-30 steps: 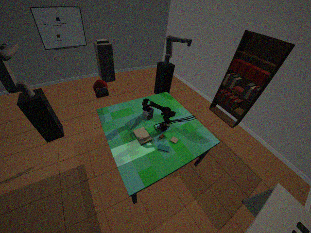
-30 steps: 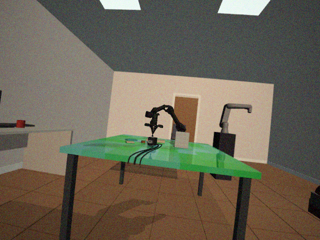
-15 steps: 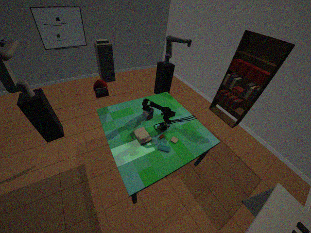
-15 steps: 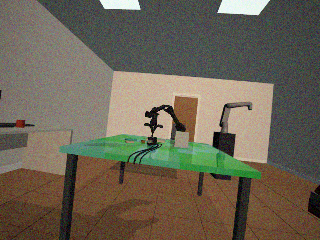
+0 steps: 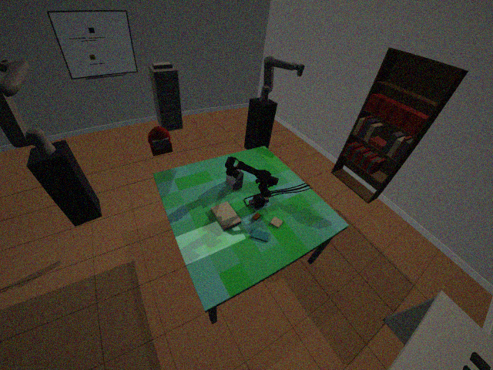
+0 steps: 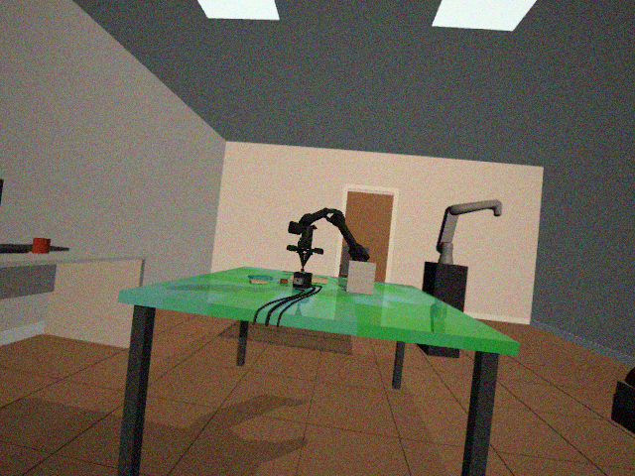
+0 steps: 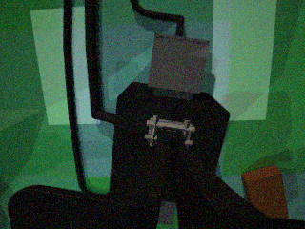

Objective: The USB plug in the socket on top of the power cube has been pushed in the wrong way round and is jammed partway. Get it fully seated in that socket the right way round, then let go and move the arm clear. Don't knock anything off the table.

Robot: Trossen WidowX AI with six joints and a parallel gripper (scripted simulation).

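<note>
My gripper tip is now 4 cm above the socket. Round my gripper tip: small block 12 cm to the right, 10 cm below, 10 cm ahead.
</note>
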